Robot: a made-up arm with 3 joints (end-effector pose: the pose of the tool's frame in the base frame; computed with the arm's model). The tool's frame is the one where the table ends. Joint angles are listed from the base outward.
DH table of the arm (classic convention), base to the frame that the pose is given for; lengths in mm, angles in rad. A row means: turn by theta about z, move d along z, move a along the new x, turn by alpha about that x. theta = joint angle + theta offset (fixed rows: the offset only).
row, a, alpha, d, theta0
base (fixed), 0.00, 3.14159, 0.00, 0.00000
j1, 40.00, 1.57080, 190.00, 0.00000
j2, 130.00, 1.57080, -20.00, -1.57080
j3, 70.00, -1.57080, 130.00, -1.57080
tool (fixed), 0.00, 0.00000, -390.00, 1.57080
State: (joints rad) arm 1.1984 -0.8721 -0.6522
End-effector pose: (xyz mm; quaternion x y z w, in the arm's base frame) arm 196.1 -59.4 -432.6 0.0141 -0.4942 -0.3725 0.7854
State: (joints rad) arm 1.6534 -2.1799 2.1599
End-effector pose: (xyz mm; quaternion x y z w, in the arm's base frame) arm -286.4 242.1 -528.3 0.5837 -0.0170 0.6900 0.4276
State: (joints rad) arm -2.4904 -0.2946 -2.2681
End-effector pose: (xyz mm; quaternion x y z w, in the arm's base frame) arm -53.7 -366.3 85.0 0.3455 0.8294 0.4390 0.0078
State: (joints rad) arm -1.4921 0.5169 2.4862
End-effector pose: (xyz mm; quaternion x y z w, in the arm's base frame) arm 214.6 148.7 293.1 -0.7280 -0.5609 0.3889 0.0643
